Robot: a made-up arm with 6 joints.
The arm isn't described. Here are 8 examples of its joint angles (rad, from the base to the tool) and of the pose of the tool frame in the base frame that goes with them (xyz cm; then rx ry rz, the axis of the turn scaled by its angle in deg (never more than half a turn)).
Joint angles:
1: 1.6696 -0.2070 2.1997 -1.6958 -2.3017 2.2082
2: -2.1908 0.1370 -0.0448 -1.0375 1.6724 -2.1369
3: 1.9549 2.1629 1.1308 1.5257 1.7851 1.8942
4: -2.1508 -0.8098 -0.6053 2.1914 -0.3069 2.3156
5: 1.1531 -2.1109 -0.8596 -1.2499 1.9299 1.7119
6: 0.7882 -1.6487 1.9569 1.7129 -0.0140 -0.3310
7: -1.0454 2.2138 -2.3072 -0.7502 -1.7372 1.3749
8: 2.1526 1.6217 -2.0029 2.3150 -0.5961 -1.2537
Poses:
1: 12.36 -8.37 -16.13 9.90 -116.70 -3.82
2: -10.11 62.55 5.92 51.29 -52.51 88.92
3: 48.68 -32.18 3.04 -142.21 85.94 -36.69
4: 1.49 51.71 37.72 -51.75 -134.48 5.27
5: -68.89 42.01 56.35 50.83 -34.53 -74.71
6: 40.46 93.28 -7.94 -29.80 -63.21 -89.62
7: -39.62 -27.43 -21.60 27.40 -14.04 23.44
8: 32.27 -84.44 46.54 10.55 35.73 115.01
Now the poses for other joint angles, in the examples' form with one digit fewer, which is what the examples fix.
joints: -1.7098 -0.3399 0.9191 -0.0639 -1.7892 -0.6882
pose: -5.3 -12.4 79.6 -95.8 -77.6 90.2
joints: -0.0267 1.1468 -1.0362 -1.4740 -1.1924 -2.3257
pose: -21.6 12.4 8.6 -95.3 102.3 -81.0
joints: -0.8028 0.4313 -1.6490 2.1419 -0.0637 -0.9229
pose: 73.6 -30.3 63.8 65.3 110.4 -97.9
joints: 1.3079 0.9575 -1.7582 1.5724 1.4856 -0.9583
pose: -79.2 -73.1 -13.1 106.3 28.7 70.3
